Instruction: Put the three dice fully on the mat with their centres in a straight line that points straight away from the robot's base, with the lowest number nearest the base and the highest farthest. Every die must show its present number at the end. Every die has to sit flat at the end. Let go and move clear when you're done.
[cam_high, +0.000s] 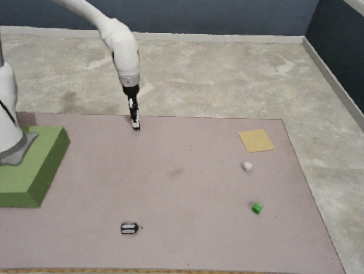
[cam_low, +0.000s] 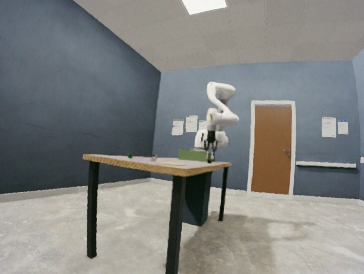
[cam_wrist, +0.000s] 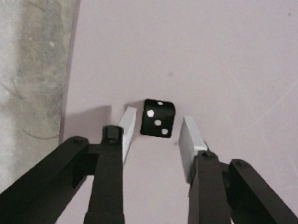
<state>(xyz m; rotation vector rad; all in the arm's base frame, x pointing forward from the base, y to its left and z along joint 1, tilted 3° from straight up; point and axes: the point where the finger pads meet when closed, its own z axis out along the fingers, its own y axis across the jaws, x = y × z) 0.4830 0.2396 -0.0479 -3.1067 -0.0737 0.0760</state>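
Right now the black die is 60 mm below my hand. Also, from my hand: white die (530 mm ahead, 250 mm to the right, 60 mm below); then mat (610 mm ahead, 80 mm to the right, 70 mm below); then green die (530 mm ahead, 450 mm to the right, 60 mm below).
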